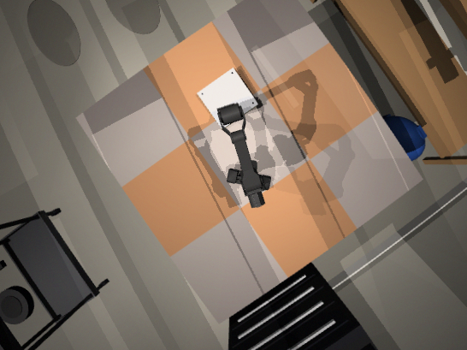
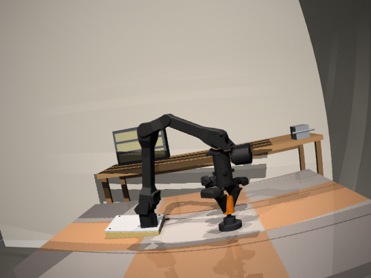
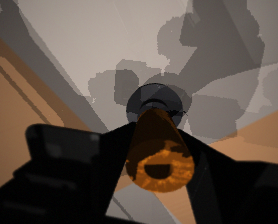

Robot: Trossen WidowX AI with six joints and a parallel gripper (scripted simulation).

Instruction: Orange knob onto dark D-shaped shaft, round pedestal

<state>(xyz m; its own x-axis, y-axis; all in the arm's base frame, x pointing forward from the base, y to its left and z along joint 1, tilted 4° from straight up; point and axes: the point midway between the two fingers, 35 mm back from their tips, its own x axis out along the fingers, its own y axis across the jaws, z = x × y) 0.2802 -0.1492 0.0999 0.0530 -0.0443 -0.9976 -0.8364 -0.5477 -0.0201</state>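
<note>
Right now my gripper tip is 2 cm below the orange knob. Also, from my gripper tip: round dark pedestal 4 cm below.
</note>
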